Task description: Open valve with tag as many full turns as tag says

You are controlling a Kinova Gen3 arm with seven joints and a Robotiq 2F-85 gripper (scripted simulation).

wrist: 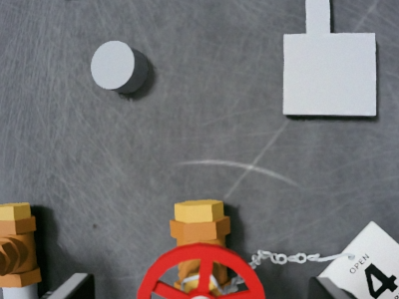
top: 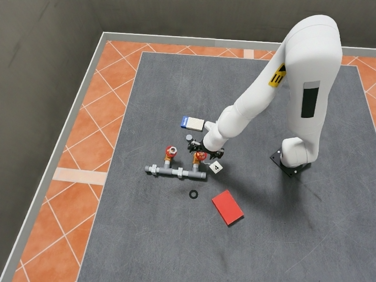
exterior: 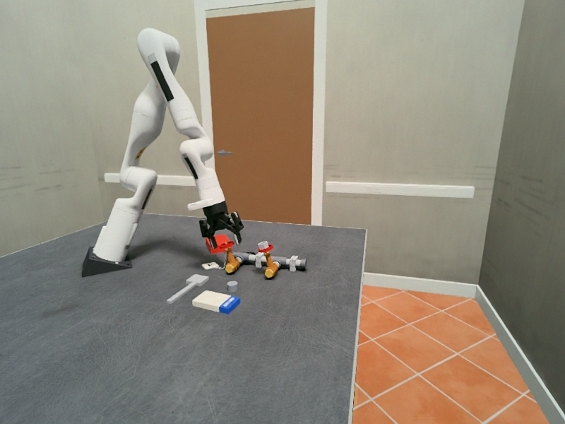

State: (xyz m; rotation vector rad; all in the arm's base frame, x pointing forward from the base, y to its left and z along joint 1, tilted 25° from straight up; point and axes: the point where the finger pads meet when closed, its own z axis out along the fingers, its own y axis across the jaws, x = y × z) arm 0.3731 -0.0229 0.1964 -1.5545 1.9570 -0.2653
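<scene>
My gripper is now 9 cm above the white tag, 7 cm past it and 2 cm to the right of it. From my hand the other things lie so: grey paddle (13 cm to the right, 9 cm below, 6 cm behind); blue box (21 cm to the right, 8 cm below, 5 cm ahead); red block (20 cm to the left, 12 cm behind, 8 cm below).
</scene>
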